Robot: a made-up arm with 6 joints. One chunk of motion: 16 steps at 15 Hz.
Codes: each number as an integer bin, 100 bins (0 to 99) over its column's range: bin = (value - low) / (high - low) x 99, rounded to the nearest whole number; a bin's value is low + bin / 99 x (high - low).
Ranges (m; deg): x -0.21..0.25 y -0.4..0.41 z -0.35..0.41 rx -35..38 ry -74..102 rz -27..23
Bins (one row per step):
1: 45 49 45 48 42 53
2: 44 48 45 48 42 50
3: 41 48 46 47 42 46
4: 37 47 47 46 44 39
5: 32 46 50 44 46 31
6: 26 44 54 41 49 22
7: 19 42 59 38 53 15
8: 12 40 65 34 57 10
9: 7 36 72 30 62 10
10: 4 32 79 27 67 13
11: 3 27 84 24 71 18
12: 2 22 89 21 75 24
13: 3 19 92 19 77 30
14: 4 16 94 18 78 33
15: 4 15 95 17 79 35
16: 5 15 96 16 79 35
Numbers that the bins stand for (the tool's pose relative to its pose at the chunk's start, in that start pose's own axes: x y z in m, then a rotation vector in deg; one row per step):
1: -0.0009 0.0009 -0.0045 0.39 0.67 -0.23
2: -0.0056 -0.0073 -0.0045 0.39 0.67 -1.75
3: -0.0195 -0.0073 0.0031 -0.34 0.67 -3.77
4: -0.0381 -0.0155 0.0108 -1.08 4.22 -7.30
5: -0.0613 -0.0236 0.0338 -2.56 7.78 -11.34
6: -0.0892 -0.0400 0.0645 -4.77 13.11 -15.89
7: -0.1217 -0.0564 0.1029 -6.98 20.22 -19.42
8: -0.1542 -0.0727 0.1490 -9.93 27.33 -21.95
9: -0.1775 -0.1055 0.2027 -12.88 36.22 -21.95
10: -0.1914 -0.1382 0.2565 -15.09 45.11 -20.43
11: -0.1961 -0.1791 0.2948 -17.30 52.22 -17.91
12: -0.2007 -0.2200 0.3332 -19.52 59.33 -14.88
13: -0.1961 -0.2445 0.3563 -20.99 62.89 -11.85
14: -0.1914 -0.2691 0.3716 -21.73 64.67 -10.33
15: -0.1914 -0.2773 0.3793 -22.46 66.44 -9.32
16: -0.1868 -0.2773 0.3870 -23.20 66.44 -9.32

